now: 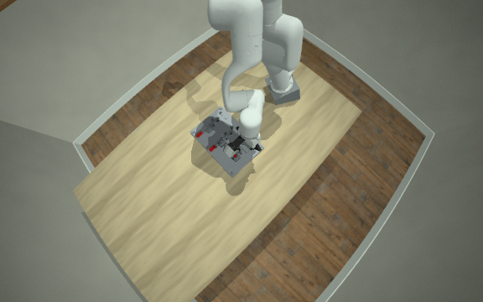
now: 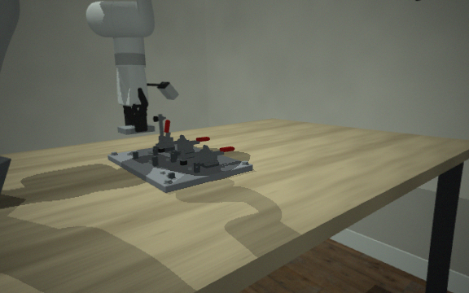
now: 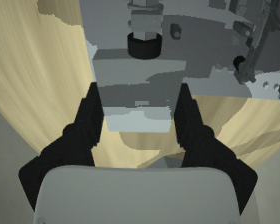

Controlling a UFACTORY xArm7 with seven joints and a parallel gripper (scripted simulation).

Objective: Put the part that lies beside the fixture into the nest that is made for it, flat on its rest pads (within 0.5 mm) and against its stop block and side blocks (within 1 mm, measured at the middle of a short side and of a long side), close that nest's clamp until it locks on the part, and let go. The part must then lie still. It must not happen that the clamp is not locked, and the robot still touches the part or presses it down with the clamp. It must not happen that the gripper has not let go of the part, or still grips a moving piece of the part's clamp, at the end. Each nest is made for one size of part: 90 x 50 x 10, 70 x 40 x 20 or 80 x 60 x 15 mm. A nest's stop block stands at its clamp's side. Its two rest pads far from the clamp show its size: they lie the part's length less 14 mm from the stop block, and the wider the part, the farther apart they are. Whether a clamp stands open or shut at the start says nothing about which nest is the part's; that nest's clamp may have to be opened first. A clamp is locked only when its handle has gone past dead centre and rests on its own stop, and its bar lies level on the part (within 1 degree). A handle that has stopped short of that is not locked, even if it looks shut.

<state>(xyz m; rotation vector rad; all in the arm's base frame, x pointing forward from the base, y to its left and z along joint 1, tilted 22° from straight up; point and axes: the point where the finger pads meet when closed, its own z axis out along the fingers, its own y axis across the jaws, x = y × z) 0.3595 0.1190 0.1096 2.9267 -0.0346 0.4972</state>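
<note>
The grey fixture plate lies 5 cm ahead of my hand, 12 cm to the right of it and 9 cm below it. Round my hand: part 1 cm below.
</note>
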